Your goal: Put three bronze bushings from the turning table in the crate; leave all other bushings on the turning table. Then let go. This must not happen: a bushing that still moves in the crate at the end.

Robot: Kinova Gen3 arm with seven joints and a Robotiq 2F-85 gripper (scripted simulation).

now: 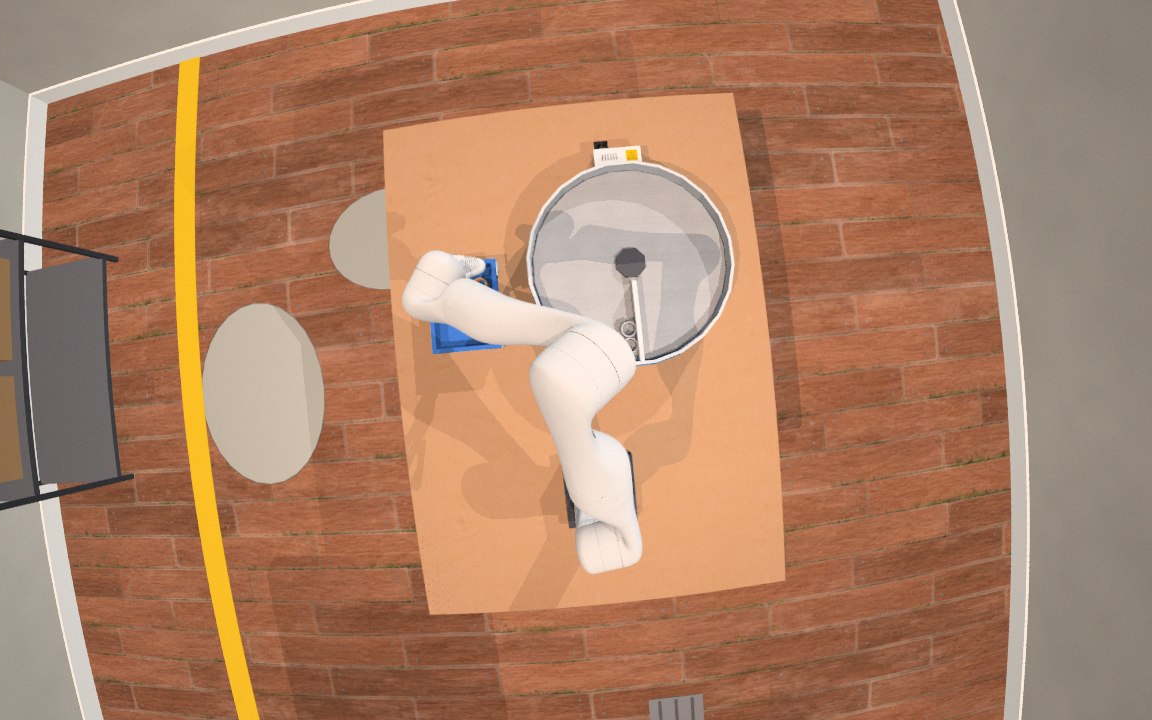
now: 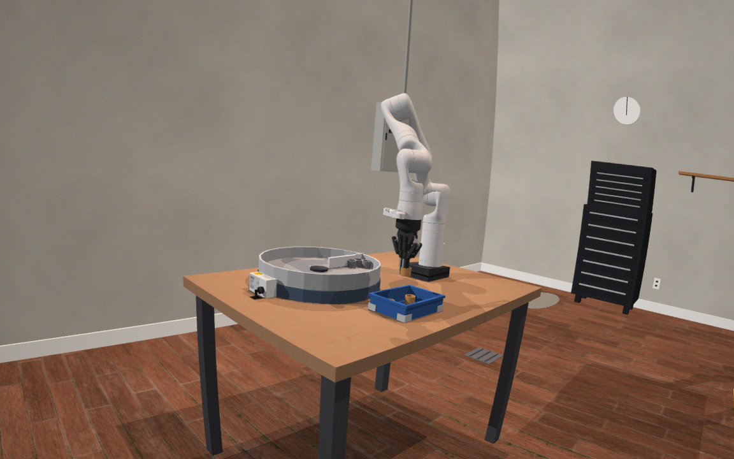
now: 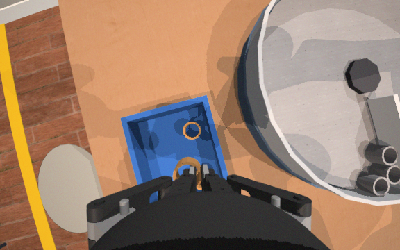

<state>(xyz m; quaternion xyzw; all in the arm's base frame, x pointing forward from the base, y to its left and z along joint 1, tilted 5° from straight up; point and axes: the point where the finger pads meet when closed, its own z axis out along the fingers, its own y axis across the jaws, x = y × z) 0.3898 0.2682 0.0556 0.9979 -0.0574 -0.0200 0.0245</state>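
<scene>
Right now the blue crate is 30 mm to the left of my hand and 110 mm below it. From my hand the other things lie so: turning table: 110 mm ahead, 310 mm to the right, 80 mm below.
</scene>
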